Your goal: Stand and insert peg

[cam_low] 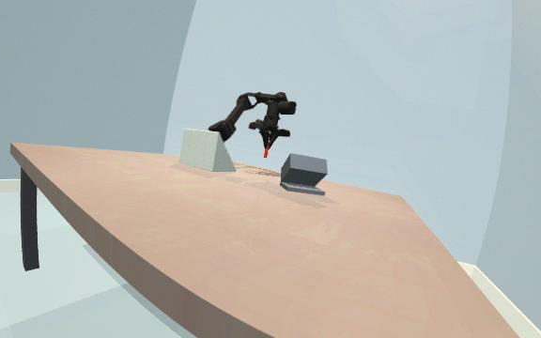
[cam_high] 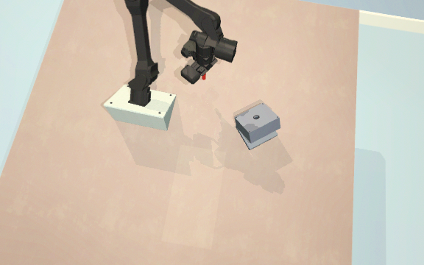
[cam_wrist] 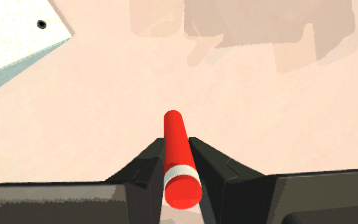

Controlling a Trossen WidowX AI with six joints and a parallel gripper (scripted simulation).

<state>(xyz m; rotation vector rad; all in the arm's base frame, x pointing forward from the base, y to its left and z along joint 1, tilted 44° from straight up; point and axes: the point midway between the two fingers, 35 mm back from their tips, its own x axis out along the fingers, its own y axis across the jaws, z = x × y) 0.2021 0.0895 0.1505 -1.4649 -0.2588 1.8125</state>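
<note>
The grey sloped panel is 24 cm ahead of my gripper tip, 11 cm to the right of it and 6 cm below it. The rest, counted from my gripper tip: red peg: 2 cm above.
</note>
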